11 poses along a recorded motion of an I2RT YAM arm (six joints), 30 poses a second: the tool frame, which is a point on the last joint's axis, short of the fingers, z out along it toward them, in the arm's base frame.
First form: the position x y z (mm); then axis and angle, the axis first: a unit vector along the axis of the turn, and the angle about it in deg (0 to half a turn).
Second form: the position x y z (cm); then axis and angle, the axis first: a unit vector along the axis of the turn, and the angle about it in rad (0 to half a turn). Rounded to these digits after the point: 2 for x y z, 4 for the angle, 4 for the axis.
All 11 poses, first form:
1: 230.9, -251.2, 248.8, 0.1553, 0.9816, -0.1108, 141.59
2: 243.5, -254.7, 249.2, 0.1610, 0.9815, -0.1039, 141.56
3: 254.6, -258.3, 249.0, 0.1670, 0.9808, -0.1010, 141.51
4: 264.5, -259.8, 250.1, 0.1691, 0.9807, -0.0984, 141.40
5: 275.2, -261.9, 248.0, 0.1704, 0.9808, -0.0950, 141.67
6: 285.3, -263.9, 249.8, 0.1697, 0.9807, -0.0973, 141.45
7: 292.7, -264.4, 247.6, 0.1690, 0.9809, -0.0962, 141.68
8: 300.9, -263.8, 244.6, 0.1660, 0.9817, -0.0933, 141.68
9: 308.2, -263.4, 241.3, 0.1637, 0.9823, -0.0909, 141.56
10: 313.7, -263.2, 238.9, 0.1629, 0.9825, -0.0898, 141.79
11: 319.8, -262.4, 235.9, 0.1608, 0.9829, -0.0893, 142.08
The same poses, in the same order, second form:
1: 23.09, -25.12, 24.88, 0.1553, 0.9816, -0.1108, 2.4712
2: 24.35, -25.47, 24.92, 0.1610, 0.9815, -0.1039, 2.4707
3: 25.46, -25.83, 24.90, 0.1670, 0.9808, -0.1010, 2.4698
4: 26.45, -25.98, 25.01, 0.1691, 0.9807, -0.0984, 2.4679
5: 27.52, -26.19, 24.80, 0.1704, 0.9808, -0.0950, 2.4726
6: 28.53, -26.39, 24.98, 0.1697, 0.9807, -0.0973, 2.4688
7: 29.27, -26.44, 24.76, 0.1690, 0.9809, -0.0962, 2.4728
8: 30.09, -26.38, 24.46, 0.1660, 0.9817, -0.0933, 2.4728
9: 30.82, -26.34, 24.13, 0.1637, 0.9823, -0.0909, 2.4707
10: 31.37, -26.32, 23.89, 0.1629, 0.9825, -0.0898, 2.4747
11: 31.98, -26.24, 23.59, 0.1608, 0.9829, -0.0893, 2.4798
